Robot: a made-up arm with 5 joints.
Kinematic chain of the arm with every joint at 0, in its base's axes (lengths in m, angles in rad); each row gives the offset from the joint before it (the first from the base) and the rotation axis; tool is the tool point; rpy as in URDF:
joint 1: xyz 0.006 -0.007 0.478 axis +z
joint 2: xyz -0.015 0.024 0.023 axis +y
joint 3: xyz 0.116 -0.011 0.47 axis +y
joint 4: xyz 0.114 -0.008 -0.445 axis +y
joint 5: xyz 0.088 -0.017 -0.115 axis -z
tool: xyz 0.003 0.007 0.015 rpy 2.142 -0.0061 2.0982
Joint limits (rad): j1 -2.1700..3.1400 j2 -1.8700..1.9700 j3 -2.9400..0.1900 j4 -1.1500..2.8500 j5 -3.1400..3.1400
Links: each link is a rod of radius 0.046 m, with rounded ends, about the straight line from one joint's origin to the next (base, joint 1, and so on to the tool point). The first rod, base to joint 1, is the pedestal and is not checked.
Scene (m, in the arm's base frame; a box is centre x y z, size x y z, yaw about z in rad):
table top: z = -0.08
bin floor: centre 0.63 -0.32 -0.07 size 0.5 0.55 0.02 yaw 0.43
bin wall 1: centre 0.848 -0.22 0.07 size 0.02 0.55 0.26 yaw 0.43
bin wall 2: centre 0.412 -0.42 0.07 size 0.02 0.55 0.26 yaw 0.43
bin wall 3: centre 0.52 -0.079 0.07 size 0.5 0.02 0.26 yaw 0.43
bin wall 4: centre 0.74 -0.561 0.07 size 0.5 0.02 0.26 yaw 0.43
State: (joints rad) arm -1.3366 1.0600 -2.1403 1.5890 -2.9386
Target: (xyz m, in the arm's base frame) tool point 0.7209 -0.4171 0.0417
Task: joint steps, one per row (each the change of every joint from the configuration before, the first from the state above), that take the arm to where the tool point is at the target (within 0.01 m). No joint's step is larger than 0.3 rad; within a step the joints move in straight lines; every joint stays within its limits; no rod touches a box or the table.
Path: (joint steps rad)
1: 0.2793 -0.0199 0.0991 0.0535 0.0031
2: 0.2793 -0.0200 0.0992 0.0536 0.0030
3: 0.2793 -0.0199 0.0991 0.0535 0.0031
4: 0.0000 0.2241 -0.1463 -0.1366 -0.0062
5: 0.0000 0.2241 -0.1463 -0.1366 -0.0061

